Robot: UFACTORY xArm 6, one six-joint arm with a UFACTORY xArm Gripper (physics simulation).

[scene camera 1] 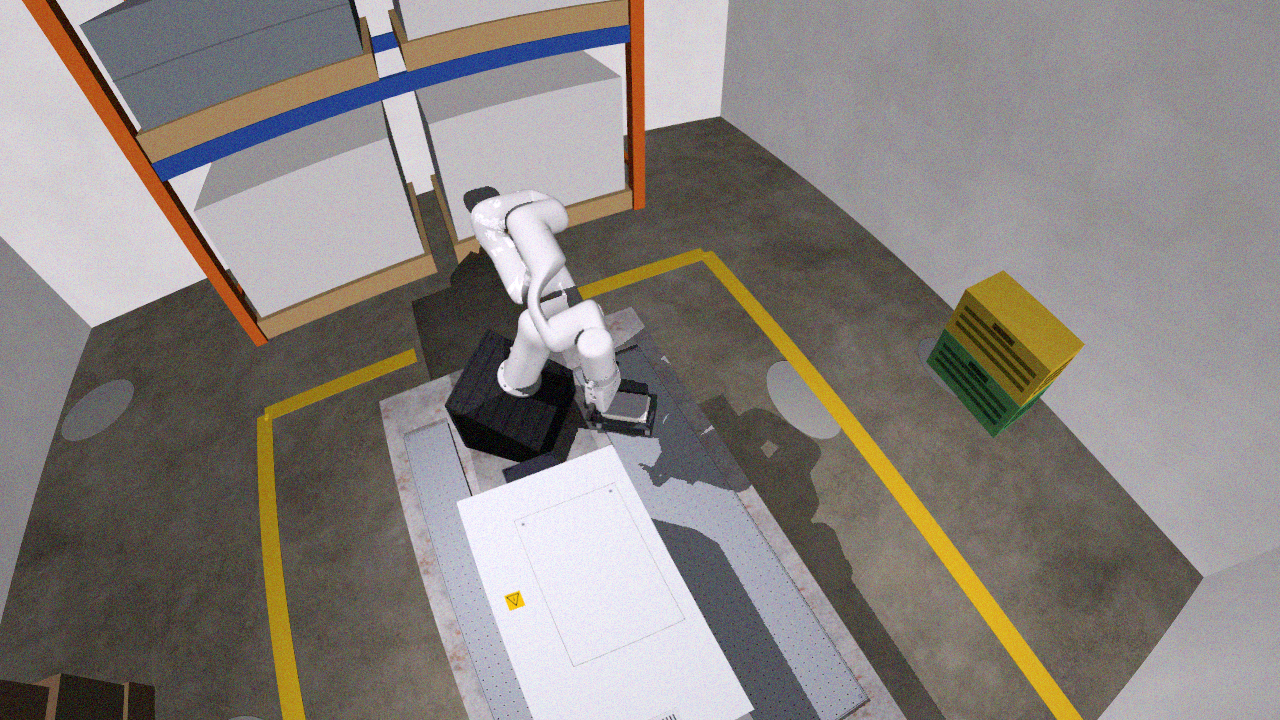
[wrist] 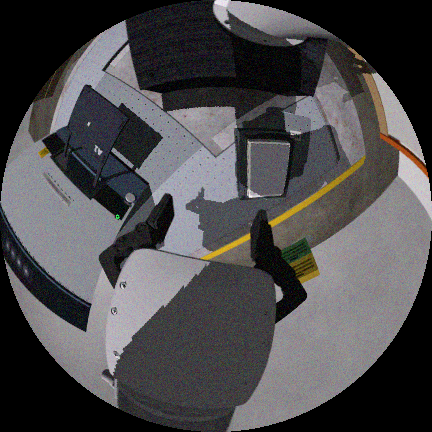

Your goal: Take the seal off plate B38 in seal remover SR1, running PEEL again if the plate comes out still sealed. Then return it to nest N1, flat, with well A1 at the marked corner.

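Frame: origin at the arm's base, x ahead, y left, z up, level; centimetres.
Seen in the pictures: gripper, fingertip midpoint: (scene camera 1: 604, 405) (wrist: 213, 211); arm's base at its link origin: (scene camera 1: 519, 377).
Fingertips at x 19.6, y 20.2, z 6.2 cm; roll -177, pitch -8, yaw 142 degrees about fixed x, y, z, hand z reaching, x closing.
Offsets run from my fingertips to a thing's top centre. "spot": to the spot under its first point. Level surfaces: height alone.
A plate with a grey top and a pale rim @(spot: dx -7.3, dy +7.9, dz -14.3 cm) (scene camera 1: 629, 407) (wrist: 268, 167) lies in a dark nest @(dx -8.6, dy +7.1, dz -15.3 cm) (scene camera 1: 646, 428) (wrist: 241, 167) beside the robot's base. Its label and well A1 cannot be read, and I cannot tell if a seal covers it. My gripper (wrist: 213, 211) is open and empty, above the deck and apart from the plate, which shows beyond the right fingertip in the wrist view. In scene camera 1 its fingers are hard to make out. The large white machine (scene camera 1: 599, 573) (wrist: 55, 225) has a dark front with a panel marked A1 @(spot: dx +9.9, dy -18.9, dz -8.0 cm) (wrist: 97, 127) and a green light.
The black base block (scene camera 1: 510, 398) (wrist: 185, 50) stands close to the nest. The perforated deck @(dz -20.4 cm) (scene camera 1: 760, 546) (wrist: 187, 172) runs beside the machine. A yellow and green crate stack (scene camera 1: 1006, 349) (wrist: 300, 260) stands on the floor at the right. A tall rack (scene camera 1: 637, 116) stands behind the arm.
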